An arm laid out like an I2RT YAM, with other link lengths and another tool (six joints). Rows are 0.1 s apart.
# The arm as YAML. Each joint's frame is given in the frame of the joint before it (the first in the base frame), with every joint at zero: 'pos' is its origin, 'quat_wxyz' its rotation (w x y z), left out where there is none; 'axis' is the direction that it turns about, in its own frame. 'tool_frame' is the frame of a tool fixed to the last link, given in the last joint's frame.
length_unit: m
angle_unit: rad
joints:
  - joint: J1
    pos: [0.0, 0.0, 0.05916]
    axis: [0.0, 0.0, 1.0]
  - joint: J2
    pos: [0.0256, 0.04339, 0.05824]
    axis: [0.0, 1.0, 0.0]
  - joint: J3
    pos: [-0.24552, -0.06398, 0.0]
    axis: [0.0, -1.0, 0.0]
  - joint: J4
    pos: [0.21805, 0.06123, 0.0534]
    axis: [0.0, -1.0, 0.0]
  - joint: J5
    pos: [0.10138, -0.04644, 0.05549]
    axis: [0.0, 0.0, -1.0]
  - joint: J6
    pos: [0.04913, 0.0, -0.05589]
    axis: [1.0, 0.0, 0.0]
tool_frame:
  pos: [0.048, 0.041, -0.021]
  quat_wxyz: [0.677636, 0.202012, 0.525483, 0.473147]
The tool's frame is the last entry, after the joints.
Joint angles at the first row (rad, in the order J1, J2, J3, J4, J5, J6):
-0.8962 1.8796 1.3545 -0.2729 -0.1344 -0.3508
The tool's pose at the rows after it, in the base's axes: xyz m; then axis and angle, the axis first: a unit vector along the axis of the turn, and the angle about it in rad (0 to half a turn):
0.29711 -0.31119 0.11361 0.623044 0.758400 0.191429 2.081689
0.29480 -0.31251 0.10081 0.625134 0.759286 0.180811 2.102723
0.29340 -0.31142 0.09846 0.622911 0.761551 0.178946 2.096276
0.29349 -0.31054 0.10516 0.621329 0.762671 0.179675 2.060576
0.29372 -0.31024 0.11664 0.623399 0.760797 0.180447 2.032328
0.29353 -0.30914 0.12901 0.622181 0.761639 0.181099 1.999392
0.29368 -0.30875 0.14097 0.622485 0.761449 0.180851 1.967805
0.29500 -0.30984 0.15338 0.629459 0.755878 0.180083 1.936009
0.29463 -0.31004 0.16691 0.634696 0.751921 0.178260 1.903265
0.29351 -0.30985 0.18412 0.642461 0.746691 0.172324 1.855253
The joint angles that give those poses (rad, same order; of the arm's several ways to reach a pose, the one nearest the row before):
-0.8960 1.9092 1.3454 -0.2462 -0.1294 -0.3559
-0.8975 1.9325 1.3313 -0.2290 -0.1113 -0.3654
-0.8978 1.9258 1.3075 -0.2046 -0.1099 -0.3698
-0.8975 1.8971 1.2796 -0.1694 -0.1127 -0.3626
-0.8978 1.8676 1.2778 -0.1699 -0.1134 -0.3502
-0.8975 1.8327 1.2702 -0.1642 -0.1151 -0.3429
-0.8972 1.8029 1.2686 -0.1611 -0.1143 -0.3335
-0.8966 1.7810 1.2791 -0.1641 -0.1076 -0.3113
-0.8975 1.7521 1.2855 -0.1686 -0.1012 -0.2942
-0.8974 1.7112 1.2853 -0.1641 -0.0853 -0.2715

